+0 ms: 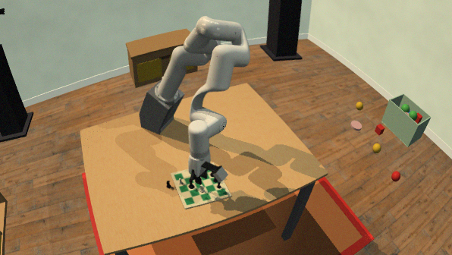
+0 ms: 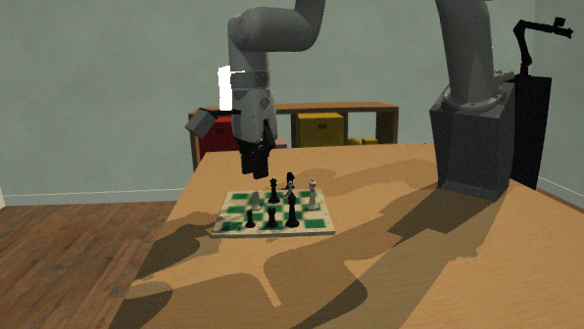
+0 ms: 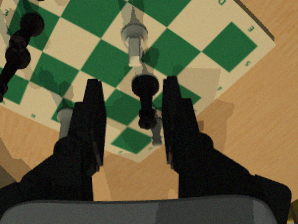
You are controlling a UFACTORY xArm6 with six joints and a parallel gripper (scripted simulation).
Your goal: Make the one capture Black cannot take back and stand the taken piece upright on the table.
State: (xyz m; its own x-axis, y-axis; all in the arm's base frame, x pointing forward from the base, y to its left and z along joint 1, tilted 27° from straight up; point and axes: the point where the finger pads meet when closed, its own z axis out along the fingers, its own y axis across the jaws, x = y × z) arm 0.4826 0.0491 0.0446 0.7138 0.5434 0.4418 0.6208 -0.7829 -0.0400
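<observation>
The black piece is 70 mm below my hand, 40 mm to the right of it and 30 mm behind it. Also, from my hand: green-and-cream chessboard: 90 mm below, 30 mm behind; then white pawn: 80 mm to the right, 80 mm below, 60 mm behind.
</observation>
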